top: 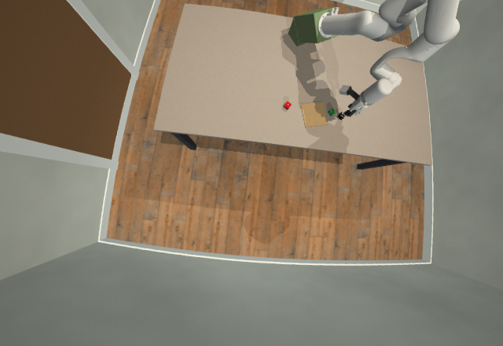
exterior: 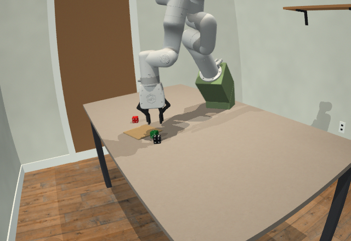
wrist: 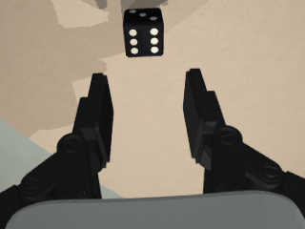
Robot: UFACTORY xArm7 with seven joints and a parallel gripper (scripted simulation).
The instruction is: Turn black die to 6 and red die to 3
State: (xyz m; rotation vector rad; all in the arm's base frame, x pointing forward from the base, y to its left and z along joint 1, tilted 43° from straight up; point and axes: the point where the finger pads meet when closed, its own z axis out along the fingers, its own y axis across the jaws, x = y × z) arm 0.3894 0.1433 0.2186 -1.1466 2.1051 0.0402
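Now: hand 90 mm above the black die. Round my hand: tan mat (30 mm ahead, 160 mm to the right, 110 mm below); then red die (20 mm ahead, 330 mm to the right, 90 mm below); then green die (10 mm behind, 60 mm to the right, 90 mm below).
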